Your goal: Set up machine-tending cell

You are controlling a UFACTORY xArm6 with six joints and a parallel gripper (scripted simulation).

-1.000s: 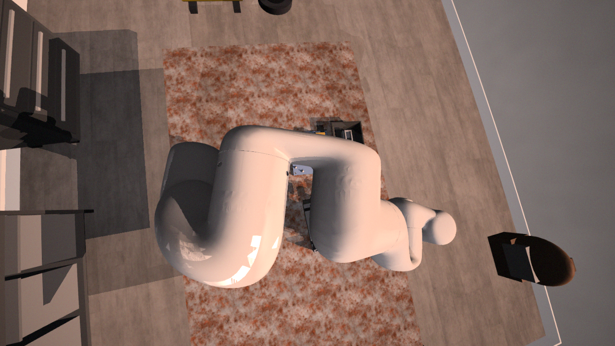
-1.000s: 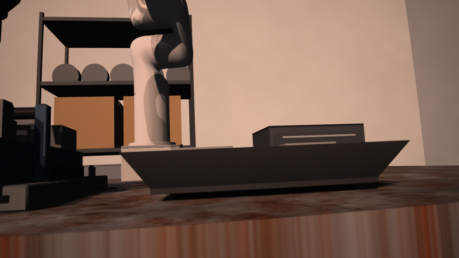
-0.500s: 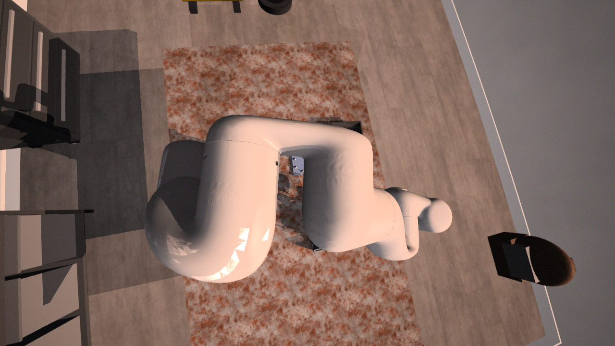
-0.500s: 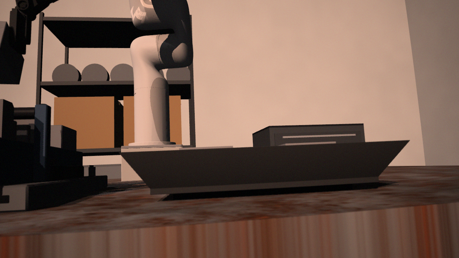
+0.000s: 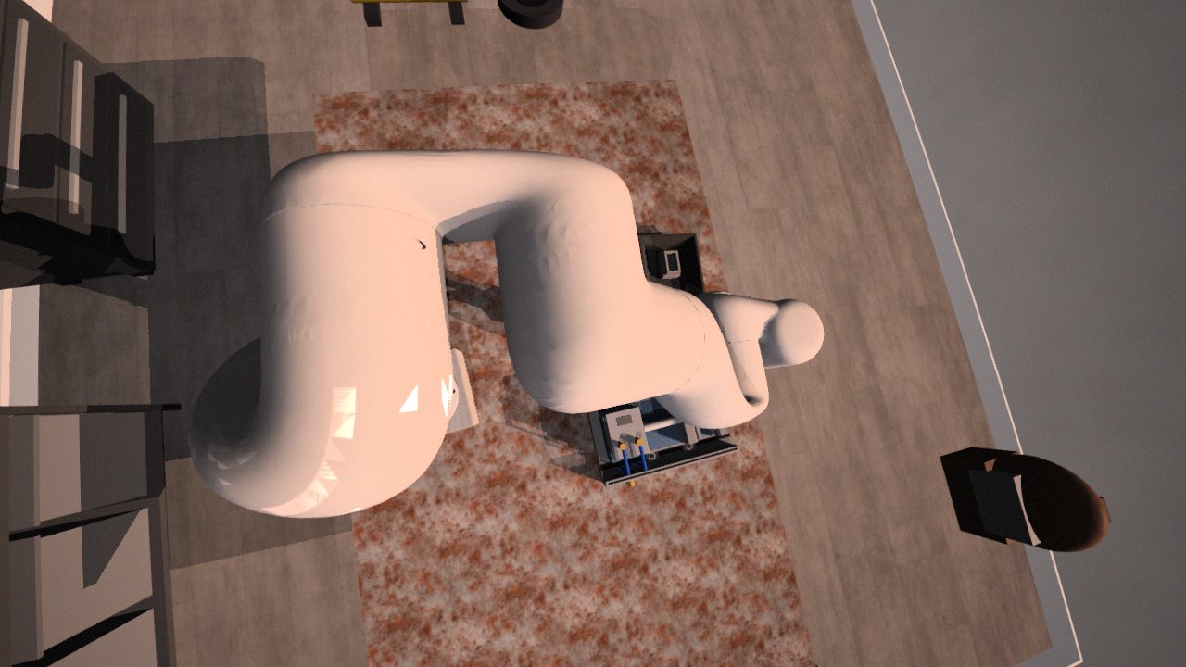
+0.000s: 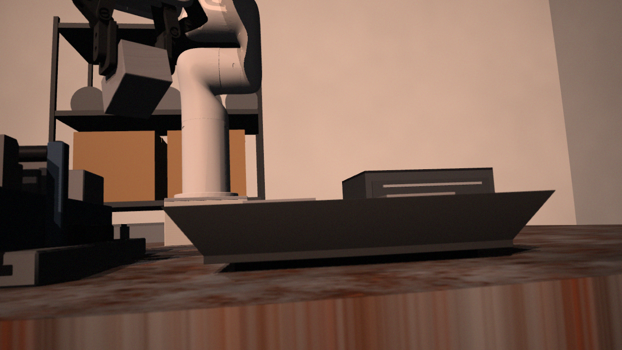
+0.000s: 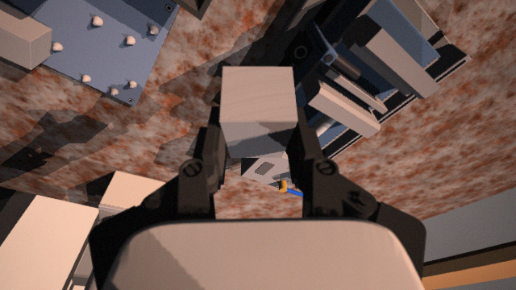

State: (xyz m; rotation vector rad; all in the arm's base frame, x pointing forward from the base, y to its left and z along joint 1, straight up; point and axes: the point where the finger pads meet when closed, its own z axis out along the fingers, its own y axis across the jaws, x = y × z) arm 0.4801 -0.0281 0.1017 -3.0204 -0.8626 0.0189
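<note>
Right now the brass blank is 5 cm behind my hand, 23 cm to the left of it and 16 cm below it. Also, from my hand: vise piston rod (4 cm behind, 12 cm to the right, 11 cm below); vise body (3 cm behind, 12 cm to the right, 15 cm below).
</note>
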